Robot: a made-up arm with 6 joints.
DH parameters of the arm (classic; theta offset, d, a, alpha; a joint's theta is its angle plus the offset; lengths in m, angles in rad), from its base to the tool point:
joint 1: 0 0.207 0 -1.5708
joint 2: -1.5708 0 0.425 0
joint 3: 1.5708 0.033 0 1.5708
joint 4: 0 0.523 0 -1.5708
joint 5: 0 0 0 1.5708
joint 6: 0 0.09 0 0
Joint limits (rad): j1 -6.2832..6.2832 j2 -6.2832..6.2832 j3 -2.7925..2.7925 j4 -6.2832..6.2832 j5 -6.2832..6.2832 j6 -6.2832..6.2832
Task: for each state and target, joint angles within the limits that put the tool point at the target. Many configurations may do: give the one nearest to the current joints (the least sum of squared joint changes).
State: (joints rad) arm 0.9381 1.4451 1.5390 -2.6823 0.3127 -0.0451
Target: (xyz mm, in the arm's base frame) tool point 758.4 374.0 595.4
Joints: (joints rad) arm 0.4380 0.6006 0.9607 -2.6785 0.4084 -0.0451
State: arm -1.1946 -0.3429 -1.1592 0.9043 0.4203 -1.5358
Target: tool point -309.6 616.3 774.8
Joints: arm -1.0166 -0.2405 -1.1086 0.8960 0.4106 -1.5358
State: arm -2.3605 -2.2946 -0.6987 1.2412 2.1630 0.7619
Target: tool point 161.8 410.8 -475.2
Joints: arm -1.7340 -2.1384 -0.8883 1.2368 2.3600 0.7619
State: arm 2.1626 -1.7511 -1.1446 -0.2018 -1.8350 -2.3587
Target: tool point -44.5 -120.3 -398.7
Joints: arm 1.7841 -2.0103 -1.5508 -0.4252 -1.8220 -2.3587
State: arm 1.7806 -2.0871 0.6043 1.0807 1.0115 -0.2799
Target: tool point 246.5 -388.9 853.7
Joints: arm 2.3427 -1.3942 1.2601 0.9450 1.0057 -0.2799
